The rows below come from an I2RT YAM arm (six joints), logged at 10 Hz.
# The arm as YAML. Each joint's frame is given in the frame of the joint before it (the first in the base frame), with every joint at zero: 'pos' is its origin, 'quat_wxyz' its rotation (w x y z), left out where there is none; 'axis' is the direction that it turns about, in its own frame. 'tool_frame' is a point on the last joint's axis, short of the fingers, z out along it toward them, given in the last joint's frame.
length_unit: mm
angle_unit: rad
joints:
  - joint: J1
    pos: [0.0, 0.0, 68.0]
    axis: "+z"
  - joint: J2
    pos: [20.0, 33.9, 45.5]
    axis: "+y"
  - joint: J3
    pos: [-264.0, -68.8, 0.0]
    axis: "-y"
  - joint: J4
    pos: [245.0, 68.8, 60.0]
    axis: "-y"
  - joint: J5
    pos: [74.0, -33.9, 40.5]
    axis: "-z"
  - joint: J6
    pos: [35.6, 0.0, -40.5]
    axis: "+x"
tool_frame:
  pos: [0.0, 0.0, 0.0]
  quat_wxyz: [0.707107, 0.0, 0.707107, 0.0]
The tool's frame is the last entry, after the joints.
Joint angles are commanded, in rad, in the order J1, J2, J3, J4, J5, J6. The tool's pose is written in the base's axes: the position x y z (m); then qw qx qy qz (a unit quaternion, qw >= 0). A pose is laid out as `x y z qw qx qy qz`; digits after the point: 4 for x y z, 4 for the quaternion.
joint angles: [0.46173, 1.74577, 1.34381, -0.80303, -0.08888, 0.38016]
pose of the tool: 0.3156 0.1606 0.2306 0.1480 -0.0481 0.9812 0.1141
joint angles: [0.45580, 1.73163, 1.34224, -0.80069, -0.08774, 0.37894]
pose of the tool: 0.3150 0.1579 0.2350 0.1553 -0.0460 0.9799 0.1160
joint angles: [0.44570, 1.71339, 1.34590, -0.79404, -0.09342, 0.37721]
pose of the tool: 0.3155 0.1544 0.2424 0.1678 -0.0430 0.9772 0.1231
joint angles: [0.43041, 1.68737, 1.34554, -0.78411, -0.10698, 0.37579]
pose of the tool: 0.3153 0.1490 0.2514 0.1822 -0.0384 0.9733 0.1344
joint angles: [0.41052, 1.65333, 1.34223, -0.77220, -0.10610, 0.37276]
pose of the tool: 0.3145 0.1410 0.2621 0.2031 -0.0311 0.9687 0.1396
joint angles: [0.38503, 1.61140, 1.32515, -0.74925, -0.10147, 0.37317]
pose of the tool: 0.3124 0.1305 0.2716 0.2273 -0.0191 0.9631 0.1432
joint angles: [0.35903, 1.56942, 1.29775, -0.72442, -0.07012, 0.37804]
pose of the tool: 0.3093 0.1187 0.2776 0.2521 -0.0008 0.9585 0.1334
